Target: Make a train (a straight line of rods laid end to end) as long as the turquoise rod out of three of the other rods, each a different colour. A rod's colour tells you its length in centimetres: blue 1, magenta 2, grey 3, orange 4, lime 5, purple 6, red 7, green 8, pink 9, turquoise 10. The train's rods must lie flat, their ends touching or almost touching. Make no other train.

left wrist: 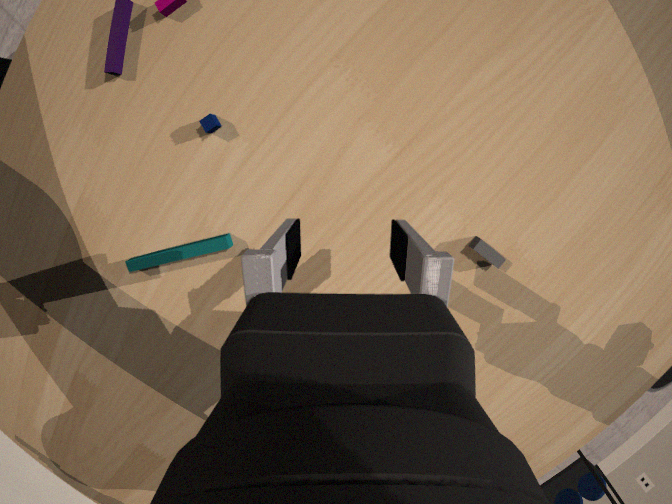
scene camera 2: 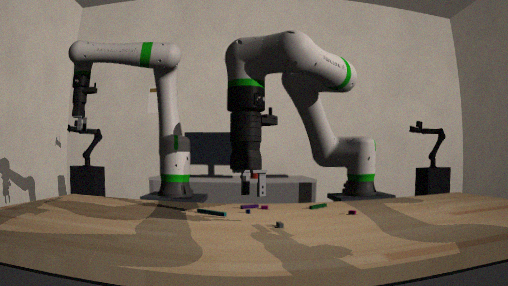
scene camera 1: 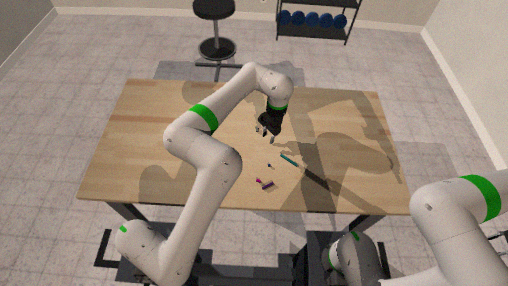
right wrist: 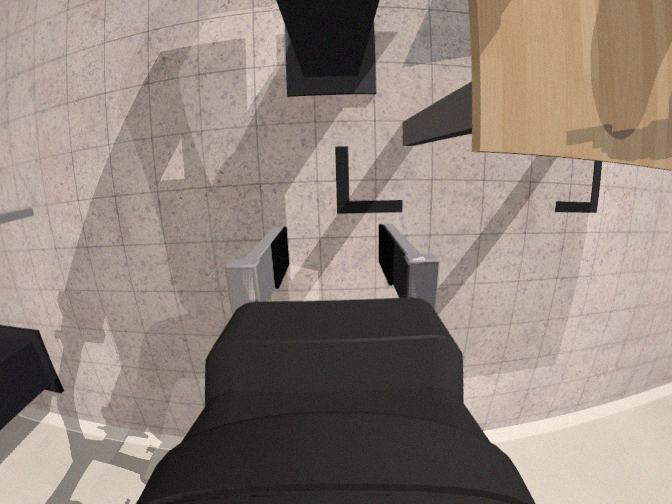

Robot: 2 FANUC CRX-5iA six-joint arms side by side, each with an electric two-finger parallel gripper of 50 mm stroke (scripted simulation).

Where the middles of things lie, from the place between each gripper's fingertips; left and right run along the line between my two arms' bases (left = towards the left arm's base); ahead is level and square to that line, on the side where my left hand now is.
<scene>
Right now my left hand (scene camera 2: 253,195) is 8 cm past the turquoise rod (left wrist: 221,242), 11 cm to the left of it and 7 cm above it.
I see my right gripper 670 mm to the right of the turquoise rod, 470 mm short of it and 280 mm above it.
</scene>
